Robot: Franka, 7 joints.
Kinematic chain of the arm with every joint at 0, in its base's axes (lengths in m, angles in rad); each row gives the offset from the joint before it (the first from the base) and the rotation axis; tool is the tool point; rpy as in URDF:
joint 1: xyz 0 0 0.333 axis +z
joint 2: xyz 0 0 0 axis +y
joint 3: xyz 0 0 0.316 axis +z
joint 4: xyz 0.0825 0 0 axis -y
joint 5: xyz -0.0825 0 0.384 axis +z
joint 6: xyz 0 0 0 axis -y
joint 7: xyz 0.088 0 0 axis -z
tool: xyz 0 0 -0.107 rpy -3.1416 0 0
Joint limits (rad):
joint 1: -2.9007..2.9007
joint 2: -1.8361..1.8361
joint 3: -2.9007..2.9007
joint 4: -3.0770..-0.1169
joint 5: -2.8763..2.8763
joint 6: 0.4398..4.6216
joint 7: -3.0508..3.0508
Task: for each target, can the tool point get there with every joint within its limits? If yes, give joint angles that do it. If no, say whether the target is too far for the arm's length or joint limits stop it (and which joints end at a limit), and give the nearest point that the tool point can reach.
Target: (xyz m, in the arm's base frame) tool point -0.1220 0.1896 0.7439
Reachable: yes | joints -2.2505 -1.5046 -0.5065 -1.9882 0.0731 1.2361 -2.3910
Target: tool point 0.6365 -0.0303 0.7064
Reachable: yes | joints 0.7085 1.4124 -2.1186 -1.5821 0.1978 3.5889 1.1740
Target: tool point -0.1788 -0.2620 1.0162
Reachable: yes | joints 0.0962 -0.4674 -1.5240 -0.7983 -0.9794 3.9919 -1.8287
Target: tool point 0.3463 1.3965 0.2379
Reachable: no: too far | nearest point 0.2060 0.8309 0.2764 | short by 0.584 m
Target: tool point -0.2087 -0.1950 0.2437
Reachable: yes | joints -0.5410 -0.7756 -1.8504 -2.4281 -0.2789 0.8953 0.9309
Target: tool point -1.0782 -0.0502 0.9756
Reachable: no: too far | nearest point -0.7363 -0.0343 0.7719 | short by 0.398 m
